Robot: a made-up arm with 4 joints. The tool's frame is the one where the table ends. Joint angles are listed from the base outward.
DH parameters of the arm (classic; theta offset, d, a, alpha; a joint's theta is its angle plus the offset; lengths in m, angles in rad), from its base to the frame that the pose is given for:
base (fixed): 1.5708 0.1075 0 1.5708
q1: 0 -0.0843 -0.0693 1.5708
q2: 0 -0.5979 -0.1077 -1.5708
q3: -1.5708 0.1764 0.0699 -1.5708
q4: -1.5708 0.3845 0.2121 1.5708
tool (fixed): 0 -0.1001 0 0
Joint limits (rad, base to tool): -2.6..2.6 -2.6..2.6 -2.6..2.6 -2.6..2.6
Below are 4 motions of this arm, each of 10 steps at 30 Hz.
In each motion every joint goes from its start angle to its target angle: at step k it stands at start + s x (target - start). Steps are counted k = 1, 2, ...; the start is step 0. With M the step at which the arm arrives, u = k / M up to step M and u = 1 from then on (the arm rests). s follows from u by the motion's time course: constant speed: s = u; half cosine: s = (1 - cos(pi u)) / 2; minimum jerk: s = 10 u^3 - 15 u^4 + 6 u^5.
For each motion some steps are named. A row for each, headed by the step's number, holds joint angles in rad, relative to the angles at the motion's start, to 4 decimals.
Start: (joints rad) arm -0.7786 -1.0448 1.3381 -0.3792
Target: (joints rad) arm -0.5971 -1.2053 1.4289 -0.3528
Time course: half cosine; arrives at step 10
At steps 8, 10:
8: 0.1642 -0.1452 0.0821 0.0239
10: 0.1815 -0.1605 0.0908 0.0264

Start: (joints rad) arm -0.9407 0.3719 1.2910 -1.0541
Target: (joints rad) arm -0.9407 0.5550 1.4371 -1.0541
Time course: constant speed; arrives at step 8
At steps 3, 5, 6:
3: 0.0000 0.0687 0.0548 0.0000
5: 0.0000 0.1144 0.0913 0.0000
6: 0.0000 0.1373 0.1096 0.0000

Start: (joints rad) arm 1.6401 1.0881 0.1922 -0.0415
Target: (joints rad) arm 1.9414 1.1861 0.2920 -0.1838
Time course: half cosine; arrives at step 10
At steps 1, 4, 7, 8, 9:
1: 0.0074 0.0024 0.0024 -0.0035
4: 0.1041 0.0339 0.0345 -0.0492
7: 0.2392 0.0778 0.0792 -0.1130
8: 0.2725 0.0886 0.0903 -0.1287
9: 0.2939 0.0956 0.0974 -0.1388

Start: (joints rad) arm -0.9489 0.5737 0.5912 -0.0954
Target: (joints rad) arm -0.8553 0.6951 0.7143 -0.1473
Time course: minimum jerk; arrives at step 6
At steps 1, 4, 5, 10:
1: 0.0033 0.0043 0.0044 -0.0018
4: 0.0740 0.0959 0.0973 -0.0410
5: 0.0903 0.1171 0.1187 -0.0501
10: 0.0936 0.1214 0.1231 -0.0519

